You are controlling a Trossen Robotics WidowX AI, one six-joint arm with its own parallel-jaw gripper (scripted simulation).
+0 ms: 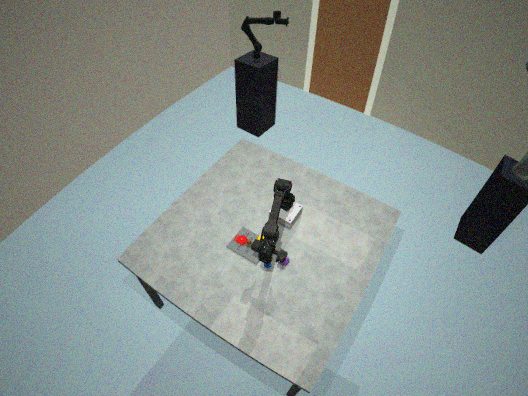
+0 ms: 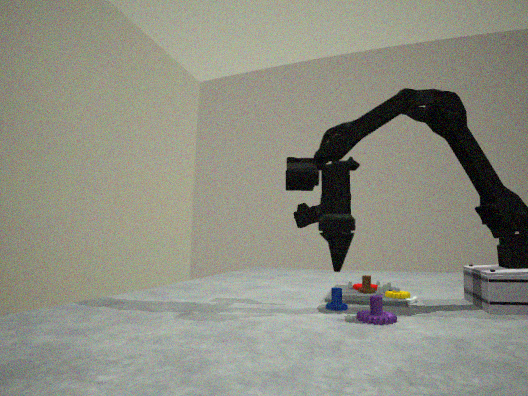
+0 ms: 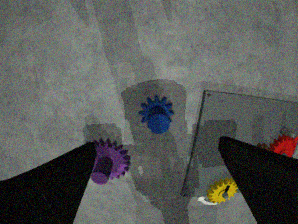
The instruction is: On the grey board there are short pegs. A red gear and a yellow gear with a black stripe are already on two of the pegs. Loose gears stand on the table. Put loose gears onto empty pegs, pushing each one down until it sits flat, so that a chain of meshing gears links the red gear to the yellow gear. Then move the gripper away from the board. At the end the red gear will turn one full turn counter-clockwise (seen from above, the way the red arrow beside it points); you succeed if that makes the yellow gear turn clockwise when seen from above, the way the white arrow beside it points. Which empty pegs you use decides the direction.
Path:
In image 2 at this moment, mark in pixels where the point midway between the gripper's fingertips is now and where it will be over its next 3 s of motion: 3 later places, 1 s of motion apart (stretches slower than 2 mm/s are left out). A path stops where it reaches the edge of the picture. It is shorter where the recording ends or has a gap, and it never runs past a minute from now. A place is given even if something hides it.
My gripper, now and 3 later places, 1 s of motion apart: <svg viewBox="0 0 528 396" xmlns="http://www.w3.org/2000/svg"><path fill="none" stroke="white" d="M337 269L335 292L334 275L334 232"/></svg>

